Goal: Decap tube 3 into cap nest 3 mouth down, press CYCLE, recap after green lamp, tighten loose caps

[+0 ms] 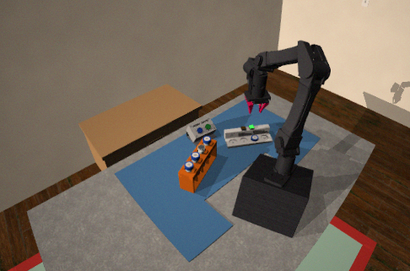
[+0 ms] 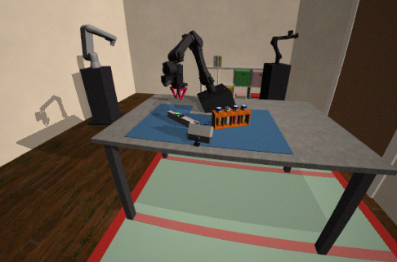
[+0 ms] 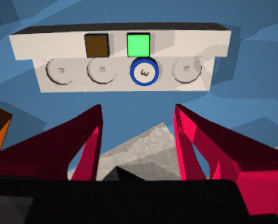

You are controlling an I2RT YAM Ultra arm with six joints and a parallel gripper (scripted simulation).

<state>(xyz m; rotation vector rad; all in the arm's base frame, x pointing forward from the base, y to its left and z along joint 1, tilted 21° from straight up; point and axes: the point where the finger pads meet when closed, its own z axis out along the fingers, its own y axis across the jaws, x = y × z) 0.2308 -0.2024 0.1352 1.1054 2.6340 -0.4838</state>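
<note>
The blue cap lies 14 cm below my hand, 2 cm behind it and 1 cm to the left of it. Also, from my hand: grey key desk: 20 cm ahead, 13 cm to the left, 10 cm below; green ready key: 17 cm ahead, 12 cm to the left, 9 cm below; blue cycle key: 19 cm ahead, 16 cm to the left, 9 cm below.
</note>
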